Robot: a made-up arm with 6 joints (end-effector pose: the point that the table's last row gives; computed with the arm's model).
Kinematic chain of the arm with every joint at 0, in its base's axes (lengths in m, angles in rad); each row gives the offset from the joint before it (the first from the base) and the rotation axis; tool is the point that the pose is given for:
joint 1: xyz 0 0 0.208 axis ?
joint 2: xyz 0 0.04 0 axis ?
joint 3: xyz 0 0 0.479 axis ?
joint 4: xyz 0 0 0.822 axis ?
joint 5: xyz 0 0 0 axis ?
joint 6: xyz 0 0 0.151 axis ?
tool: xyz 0 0 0
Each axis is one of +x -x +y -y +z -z.
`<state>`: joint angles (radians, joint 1 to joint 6).
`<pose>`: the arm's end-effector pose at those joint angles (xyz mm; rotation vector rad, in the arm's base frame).
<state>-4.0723 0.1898 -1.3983 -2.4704 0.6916 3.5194</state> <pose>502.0 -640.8 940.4 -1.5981 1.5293 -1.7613</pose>
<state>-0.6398 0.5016 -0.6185 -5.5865 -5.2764 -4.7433</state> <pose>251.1 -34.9 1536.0 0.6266 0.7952 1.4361</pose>
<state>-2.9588 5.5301 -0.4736 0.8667 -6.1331 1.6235</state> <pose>1226.8 168.6 898.9 -0.3709 1.0834 -0.4863</pose>
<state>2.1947 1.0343 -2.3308 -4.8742 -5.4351 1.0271</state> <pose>151.8 -470.7 720.1 0.9927 1.1845 -1.9004</pose>
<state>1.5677 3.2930 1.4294 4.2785 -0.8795 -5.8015</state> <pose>-148.6 -989.5 -207.4 1.0875 -0.6222 -0.5510</pose>
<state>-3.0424 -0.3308 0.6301 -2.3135 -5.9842 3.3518</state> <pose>-99.4 -17.2 1593.2 -0.0154 -0.2837 -2.0259</pose>
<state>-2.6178 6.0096 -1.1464 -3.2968 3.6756 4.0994</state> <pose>708.7 376.9 848.2 1.2369 -0.4402 -1.3716</pose>
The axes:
joint 1: +z
joint 2: +y
joint 3: +y
joint 4: +z
joint 5: +y
joint 6: +z

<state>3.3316 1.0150 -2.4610 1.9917 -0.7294 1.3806</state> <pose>496.2 148.2 617.9 -0.5137 1.1293 0.8289</pose>
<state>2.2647 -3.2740 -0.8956 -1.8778 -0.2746 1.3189</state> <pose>-626.8 629.9 -777.1 -2.4507 0.2124 1.1516</pose>
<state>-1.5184 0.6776 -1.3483 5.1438 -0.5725 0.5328</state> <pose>97.6 321.8 1303.3 -1.0514 -0.7179 -2.0701</pose>
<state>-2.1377 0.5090 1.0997 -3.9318 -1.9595 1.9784</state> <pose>-583.8 -806.6 499.0 -1.2404 -1.9716 -0.5792</pose>
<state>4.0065 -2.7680 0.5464 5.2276 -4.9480 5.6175</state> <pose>517.5 742.4 -699.7 0.2096 -1.7287 -2.1642</pose>
